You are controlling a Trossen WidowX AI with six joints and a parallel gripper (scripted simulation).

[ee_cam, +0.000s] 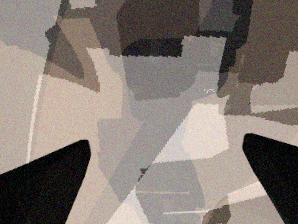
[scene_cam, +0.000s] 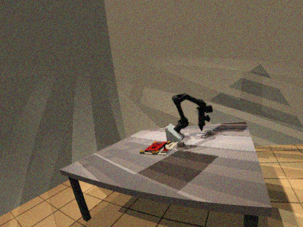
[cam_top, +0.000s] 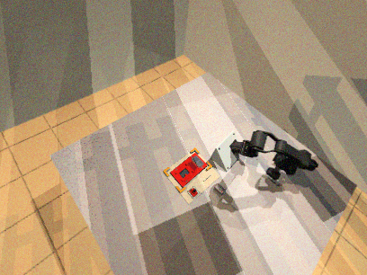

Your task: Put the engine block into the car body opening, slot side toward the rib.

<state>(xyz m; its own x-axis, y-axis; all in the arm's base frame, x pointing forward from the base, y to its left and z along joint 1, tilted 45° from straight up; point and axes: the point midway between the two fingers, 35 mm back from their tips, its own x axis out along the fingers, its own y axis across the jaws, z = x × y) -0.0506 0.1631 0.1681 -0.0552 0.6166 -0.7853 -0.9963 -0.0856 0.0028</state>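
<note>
Right now the engine block is 300 mm ahead of my gripper tip, 150 mm to the right of it and 30 mm below it.
</note>
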